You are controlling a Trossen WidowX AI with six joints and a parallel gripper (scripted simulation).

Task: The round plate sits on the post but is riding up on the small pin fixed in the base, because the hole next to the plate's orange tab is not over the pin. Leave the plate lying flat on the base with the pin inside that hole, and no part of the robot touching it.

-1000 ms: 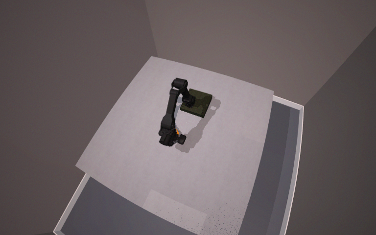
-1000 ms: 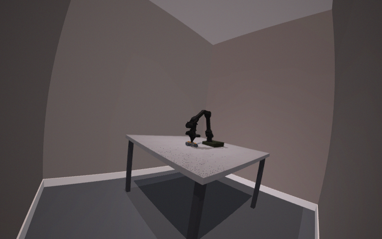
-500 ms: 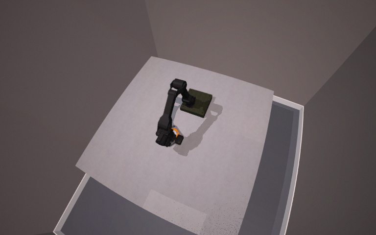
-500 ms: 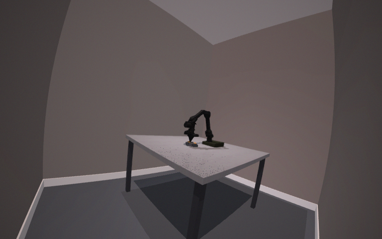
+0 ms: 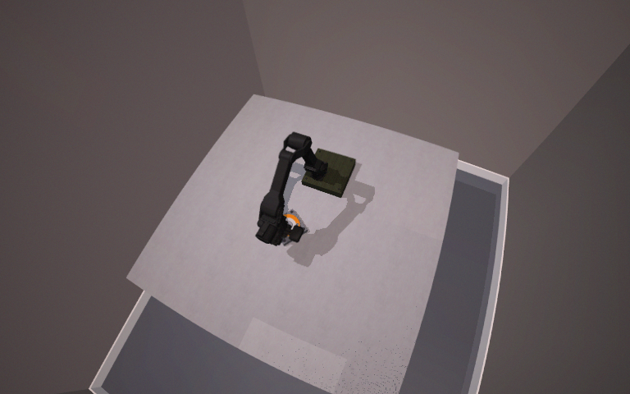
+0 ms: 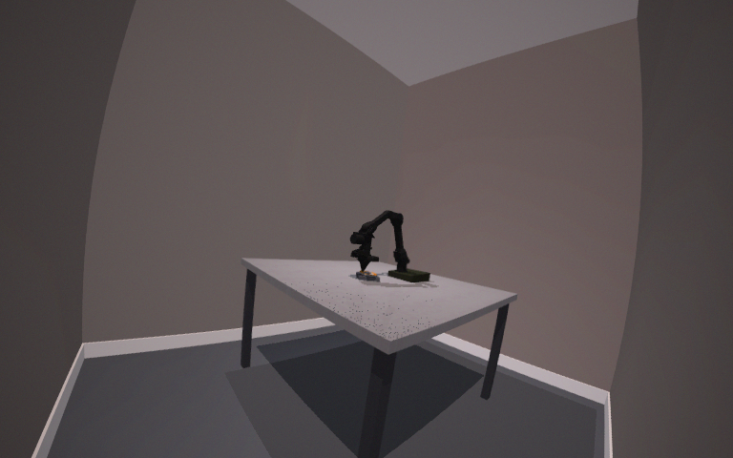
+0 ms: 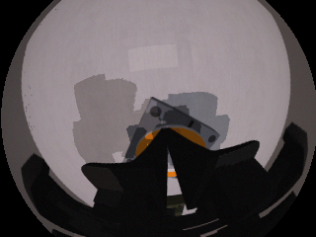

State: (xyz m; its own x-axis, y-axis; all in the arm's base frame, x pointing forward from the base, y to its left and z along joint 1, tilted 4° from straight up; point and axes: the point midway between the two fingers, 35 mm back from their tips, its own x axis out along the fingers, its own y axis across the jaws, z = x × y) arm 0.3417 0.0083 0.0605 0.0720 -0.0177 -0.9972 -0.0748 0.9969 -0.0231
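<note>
The round plate is 30 mm behind my gripper tip, 10 mm to the right of it and 10 mm below it.
</note>
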